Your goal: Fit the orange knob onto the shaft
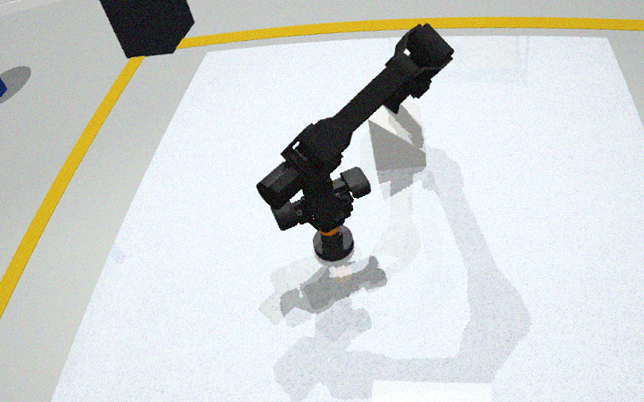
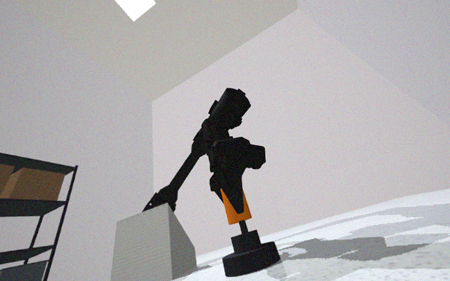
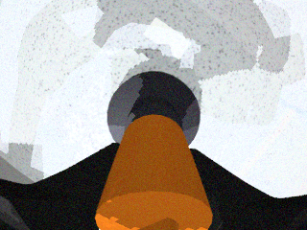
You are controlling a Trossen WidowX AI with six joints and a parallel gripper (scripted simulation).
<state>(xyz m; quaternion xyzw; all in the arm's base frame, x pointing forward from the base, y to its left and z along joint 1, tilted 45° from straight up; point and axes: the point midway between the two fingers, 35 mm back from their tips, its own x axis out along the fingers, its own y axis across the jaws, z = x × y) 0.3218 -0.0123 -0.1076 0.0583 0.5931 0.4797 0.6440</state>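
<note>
My gripper tip is 20 mm below the orange knob. The rest, counted from my gripper tip: round pedestal (40 mm below).
</note>
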